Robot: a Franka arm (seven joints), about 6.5 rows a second.
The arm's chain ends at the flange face. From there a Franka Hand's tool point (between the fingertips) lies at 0.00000 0.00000 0.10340 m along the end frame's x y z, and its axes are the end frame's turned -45 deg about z.
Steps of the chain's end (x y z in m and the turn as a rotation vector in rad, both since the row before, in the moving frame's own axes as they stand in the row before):
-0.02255 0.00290 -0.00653 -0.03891 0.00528 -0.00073
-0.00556 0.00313 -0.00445 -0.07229 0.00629 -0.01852
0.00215 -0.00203 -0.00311 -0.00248 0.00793 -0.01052
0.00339 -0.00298 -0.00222 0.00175 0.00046 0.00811
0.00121 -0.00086 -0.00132 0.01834 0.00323 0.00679
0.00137 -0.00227 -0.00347 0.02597 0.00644 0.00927
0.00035 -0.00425 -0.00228 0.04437 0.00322 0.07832
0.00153 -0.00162 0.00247 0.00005 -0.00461 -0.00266
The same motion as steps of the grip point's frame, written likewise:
-0.02045 -0.01066 -0.00661 -0.03125 -0.02378 -0.00073
-0.01091 0.00407 -0.00472 -0.05556 -0.04667 -0.01852
0.00336 0.00084 -0.00311 -0.00736 0.00385 -0.01052
0.00467 0.00020 -0.00222 0.00091 0.00156 0.00811
0.00304 -0.00085 -0.00134 0.01068 0.01525 0.00679
0.00495 -0.00205 -0.00351 0.01381 0.02292 0.00927
0.00685 -0.00563 -0.00238 0.02910 0.03365 0.07832
0.00189 -0.00040 0.00247 0.00330 -0.00322 -0.00266

